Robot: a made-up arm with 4 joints. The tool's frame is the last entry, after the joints. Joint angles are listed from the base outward.
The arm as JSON. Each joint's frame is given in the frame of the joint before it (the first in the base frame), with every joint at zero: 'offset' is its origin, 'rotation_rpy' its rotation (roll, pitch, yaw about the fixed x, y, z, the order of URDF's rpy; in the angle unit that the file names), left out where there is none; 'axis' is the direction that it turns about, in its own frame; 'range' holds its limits. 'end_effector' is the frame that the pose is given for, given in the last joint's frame.
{
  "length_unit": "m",
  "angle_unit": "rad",
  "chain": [
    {
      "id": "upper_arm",
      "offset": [
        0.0,
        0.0,
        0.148
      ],
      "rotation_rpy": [
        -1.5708,
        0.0,
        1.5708
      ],
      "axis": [
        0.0,
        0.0,
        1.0
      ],
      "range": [
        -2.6,
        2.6
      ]
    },
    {
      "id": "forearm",
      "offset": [
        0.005,
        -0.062,
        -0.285
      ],
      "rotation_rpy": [
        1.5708,
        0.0,
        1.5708
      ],
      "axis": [
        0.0,
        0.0,
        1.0
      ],
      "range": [
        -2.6,
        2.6
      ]
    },
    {
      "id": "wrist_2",
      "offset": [
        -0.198,
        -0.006,
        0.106
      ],
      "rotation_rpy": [
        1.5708,
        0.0,
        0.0
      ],
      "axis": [
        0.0,
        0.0,
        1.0
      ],
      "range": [
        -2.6,
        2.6
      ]
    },
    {
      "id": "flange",
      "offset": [
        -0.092,
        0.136,
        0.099
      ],
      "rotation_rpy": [
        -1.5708,
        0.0,
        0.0
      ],
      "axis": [
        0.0,
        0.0,
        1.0
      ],
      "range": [
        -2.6,
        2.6
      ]
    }
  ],
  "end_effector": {
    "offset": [
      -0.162,
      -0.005,
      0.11
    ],
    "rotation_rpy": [
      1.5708,
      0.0,
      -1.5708
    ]
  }
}
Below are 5 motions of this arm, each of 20 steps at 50 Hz.
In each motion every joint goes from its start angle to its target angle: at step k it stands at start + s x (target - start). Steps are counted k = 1, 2, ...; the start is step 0. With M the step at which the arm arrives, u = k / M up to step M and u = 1 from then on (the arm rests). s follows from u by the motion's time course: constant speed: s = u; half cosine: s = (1 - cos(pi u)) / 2; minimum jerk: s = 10 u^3 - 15 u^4 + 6 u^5.
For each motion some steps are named. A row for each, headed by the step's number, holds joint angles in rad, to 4 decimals.
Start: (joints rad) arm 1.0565 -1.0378 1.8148 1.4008
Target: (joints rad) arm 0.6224 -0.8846 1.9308 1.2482
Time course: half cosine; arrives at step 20
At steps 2, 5, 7, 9, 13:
2: 1.0459 -1.0341 1.8176 1.3971
5: 0.9929 -1.0154 1.8318 1.3785
7: 0.9380 -0.9960 1.8465 1.3591
9: 0.8734 -0.9732 1.8637 1.3364
13: 0.7409 -0.9264 1.8991 1.2899

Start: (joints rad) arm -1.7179 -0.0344 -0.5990 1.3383
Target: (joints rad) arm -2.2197 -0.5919 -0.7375 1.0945
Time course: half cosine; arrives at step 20
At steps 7, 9, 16, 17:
7: -1.8549 -0.1866 -0.6368 1.2717
9: -1.9296 -0.2695 -0.6574 1.2355
16: -2.1718 -0.5387 -0.7243 1.1178
17: -2.1924 -0.5615 -0.7300 1.1078

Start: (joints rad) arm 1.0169 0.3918 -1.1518 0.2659
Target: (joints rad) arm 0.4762 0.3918 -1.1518 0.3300
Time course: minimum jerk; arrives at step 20
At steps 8, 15, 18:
8: 0.8453 0.3918 -1.1518 0.2862
15: 0.5322 0.3918 -1.1518 0.3234
18: 0.4808 0.3918 -1.1518 0.3295

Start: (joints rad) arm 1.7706 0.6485 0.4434 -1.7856
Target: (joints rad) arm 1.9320 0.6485 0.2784 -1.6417
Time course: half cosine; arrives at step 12
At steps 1, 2, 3, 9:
1: 1.7733 0.6485 0.4406 -1.7831
2: 1.7814 0.6485 0.4323 -1.7760
3: 1.7942 0.6485 0.4192 -1.7645
9: 1.9084 0.6485 0.3026 -1.6628

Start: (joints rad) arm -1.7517 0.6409 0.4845 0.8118
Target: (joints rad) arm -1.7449 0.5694 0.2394 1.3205
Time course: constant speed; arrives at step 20
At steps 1, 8, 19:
1: -1.7514 0.6373 0.4722 0.8372
8: -1.7490 0.6123 0.3865 1.0153
19: -1.7452 0.5730 0.2517 1.2951

